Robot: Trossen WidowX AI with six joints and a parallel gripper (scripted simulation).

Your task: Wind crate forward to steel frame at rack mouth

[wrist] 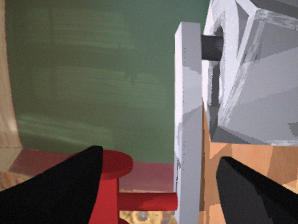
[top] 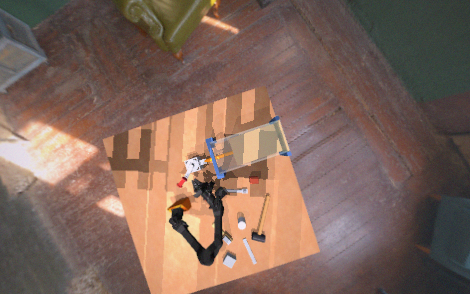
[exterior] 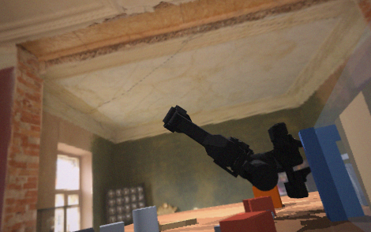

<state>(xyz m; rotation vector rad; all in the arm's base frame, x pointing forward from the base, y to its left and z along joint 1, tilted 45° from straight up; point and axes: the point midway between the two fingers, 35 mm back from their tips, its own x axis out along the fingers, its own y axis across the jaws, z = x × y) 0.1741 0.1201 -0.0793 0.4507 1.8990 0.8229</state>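
The winch handle lies 40 mm to the left of my gripper tip, 40 mm behind it and 10 mm below it. From my gripper tip the other things lie so: grey hand winch 90 mm below, 80 mm to the left, 10 mm behind; red knob 60 mm behind, 20 mm above, 10 mm to the left; clear-panelled guard cubby 410 mm ahead, 110 mm to the left, 10 mm below.
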